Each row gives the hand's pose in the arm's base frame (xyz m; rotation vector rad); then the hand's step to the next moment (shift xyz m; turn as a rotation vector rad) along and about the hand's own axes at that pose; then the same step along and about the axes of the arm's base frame.
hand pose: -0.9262 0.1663 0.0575 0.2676 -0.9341 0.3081
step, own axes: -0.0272 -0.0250 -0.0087 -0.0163 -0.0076 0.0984
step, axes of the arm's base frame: 0.0006 -0.0239 -0.0295 -0.0793 -0.0443 0.0418
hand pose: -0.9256 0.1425 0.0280 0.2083 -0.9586 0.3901
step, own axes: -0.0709 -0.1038 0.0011 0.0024 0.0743 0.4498
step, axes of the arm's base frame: 0.0057 -0.1113 -0.0582 -0.3682 -0.0856 0.2548
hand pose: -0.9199 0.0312 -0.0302 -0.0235 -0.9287 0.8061
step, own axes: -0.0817 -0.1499 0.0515 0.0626 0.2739 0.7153
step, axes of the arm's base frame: 0.0267 -0.1743 0.0266 -0.6606 0.0120 0.3925
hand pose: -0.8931 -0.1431 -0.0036 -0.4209 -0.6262 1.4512
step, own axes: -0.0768 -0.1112 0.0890 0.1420 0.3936 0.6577
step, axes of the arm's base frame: 0.0307 -0.0955 0.1269 -0.7175 0.1076 0.2850
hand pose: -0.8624 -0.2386 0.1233 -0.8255 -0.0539 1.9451
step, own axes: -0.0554 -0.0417 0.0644 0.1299 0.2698 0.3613
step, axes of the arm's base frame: 0.0115 -0.0037 0.0939 -0.4504 0.0731 0.1096
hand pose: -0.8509 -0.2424 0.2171 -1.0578 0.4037 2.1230
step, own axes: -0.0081 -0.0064 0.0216 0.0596 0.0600 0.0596
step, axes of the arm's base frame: -0.0043 0.0126 0.0199 -0.1009 0.0190 -0.0126
